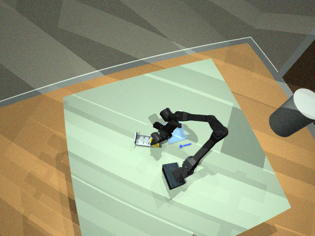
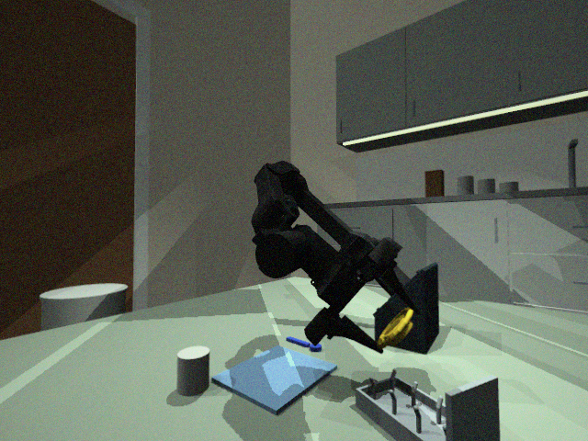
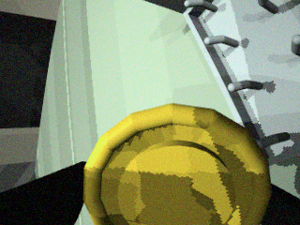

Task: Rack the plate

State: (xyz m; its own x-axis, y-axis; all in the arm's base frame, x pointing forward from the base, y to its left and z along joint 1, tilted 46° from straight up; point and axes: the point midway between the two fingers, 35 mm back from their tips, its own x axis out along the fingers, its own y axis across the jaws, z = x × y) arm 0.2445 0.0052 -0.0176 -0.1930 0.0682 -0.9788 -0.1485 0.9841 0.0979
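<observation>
Now: the grey dish rack 60 mm ahead of my gripper tip, 30 mm to the left of it and 60 mm below it. Round my gripper tip: yellow plate 10 mm to the right; then blue mat 50 mm ahead, 180 mm to the right, 80 mm below; then blue spoon 70 mm behind, 190 mm to the right, 80 mm below.
</observation>
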